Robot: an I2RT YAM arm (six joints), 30 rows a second.
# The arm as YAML. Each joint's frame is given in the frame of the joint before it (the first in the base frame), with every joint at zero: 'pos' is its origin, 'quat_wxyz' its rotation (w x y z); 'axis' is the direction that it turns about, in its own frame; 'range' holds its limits. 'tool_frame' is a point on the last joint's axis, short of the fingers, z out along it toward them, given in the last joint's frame.
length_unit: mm
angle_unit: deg
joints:
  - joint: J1
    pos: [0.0, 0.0, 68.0]
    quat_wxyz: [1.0, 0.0, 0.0, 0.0]
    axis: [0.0, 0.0, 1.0]
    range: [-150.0, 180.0]
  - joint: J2
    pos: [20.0, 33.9, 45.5]
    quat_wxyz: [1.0, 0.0, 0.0, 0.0]
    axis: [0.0, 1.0, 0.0]
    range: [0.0, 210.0]
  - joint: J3
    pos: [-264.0, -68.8, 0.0]
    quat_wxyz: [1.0, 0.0, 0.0, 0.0]
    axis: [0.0, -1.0, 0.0]
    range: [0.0, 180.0]
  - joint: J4
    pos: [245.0, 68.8, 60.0]
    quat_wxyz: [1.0, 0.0, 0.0, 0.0]
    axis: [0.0, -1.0, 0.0]
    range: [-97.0, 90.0]
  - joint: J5
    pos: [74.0, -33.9, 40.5]
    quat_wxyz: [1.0, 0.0, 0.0, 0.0]
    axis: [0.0, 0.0, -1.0]
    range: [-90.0, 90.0]
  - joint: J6
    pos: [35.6, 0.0, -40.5]
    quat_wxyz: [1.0, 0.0, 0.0, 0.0]
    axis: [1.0, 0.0, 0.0]
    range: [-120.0, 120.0]
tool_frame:
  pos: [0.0, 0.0, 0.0]
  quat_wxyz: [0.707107, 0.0, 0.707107, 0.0]
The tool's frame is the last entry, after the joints.
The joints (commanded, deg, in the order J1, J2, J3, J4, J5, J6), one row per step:
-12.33, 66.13, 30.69, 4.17, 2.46, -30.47
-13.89, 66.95, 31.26, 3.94, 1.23, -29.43
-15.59, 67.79, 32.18, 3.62, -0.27, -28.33
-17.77, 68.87, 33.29, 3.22, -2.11, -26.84
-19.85, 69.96, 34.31, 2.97, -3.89, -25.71
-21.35, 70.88, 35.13, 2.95, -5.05, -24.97
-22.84, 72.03, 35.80, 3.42, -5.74, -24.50
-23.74, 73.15, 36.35, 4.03, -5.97, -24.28
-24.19, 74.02, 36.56, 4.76, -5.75, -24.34
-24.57, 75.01, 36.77, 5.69, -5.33, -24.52
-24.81, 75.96, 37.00, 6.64, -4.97, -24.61
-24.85, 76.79, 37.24, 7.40, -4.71, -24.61
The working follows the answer.
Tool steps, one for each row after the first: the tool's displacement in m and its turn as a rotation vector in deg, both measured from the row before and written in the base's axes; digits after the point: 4 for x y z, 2 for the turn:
0.0012, -0.0063, -0.0003, 1.59, 0.09, -1.05
0.0017, -0.0070, 0.0014, 1.73, -0.22, -1.01
0.0017, -0.0092, 0.0014, 2.26, -0.26, -1.42
0.0014, -0.0090, 0.0010, 1.93, -0.26, -1.19
0.0014, -0.0070, 0.0008, 1.23, -0.27, -0.92
0.0016, -0.0075, -0.0003, 0.73, -0.24, -1.16
0.0021, -0.0053, -0.0007, 0.28, -0.14, -0.83
0.0017, -0.0032, -0.0014, -0.19, 0.00, -0.60
0.0021, -0.0032, -0.0017, -0.41, 0.00, -0.64
0.0023, -0.0026, -0.0014, -0.34, -0.10, -0.50
0.0024, -0.0015, -0.0012, -0.20, -0.10, -0.26

Tool pose at each row, in the base's axes (x y z in m, rotation vector in deg; rounded; the steps above come from the unrounded poses):
0.2353, -0.0530, 0.2049, -17.99, 122.15, -27.81
0.2365, -0.0593, 0.2046, -16.01, 122.77, -26.70
0.2382, -0.0663, 0.2060, -13.90, 123.09, -25.41
0.2400, -0.0755, 0.2073, -11.06, 123.50, -23.78
0.2414, -0.0846, 0.2083, -8.64, 123.76, -22.37
0.2428, -0.0915, 0.2092, -6.90, 123.83, -21.56
0.2443, -0.0990, 0.2089, -5.18, 123.87, -21.43
0.2464, -0.1043, 0.2082, -4.11, 123.87, -21.60
0.2481, -0.1075, 0.2068, -3.56, 123.90, -22.15
0.2501, -0.1107, 0.2051, -3.11, 123.90, -22.96
0.2525, -0.1133, 0.2037, -2.74, 123.78, -23.61
0.2548, -0.1148, 0.2025, -2.55, 123.67, -23.97

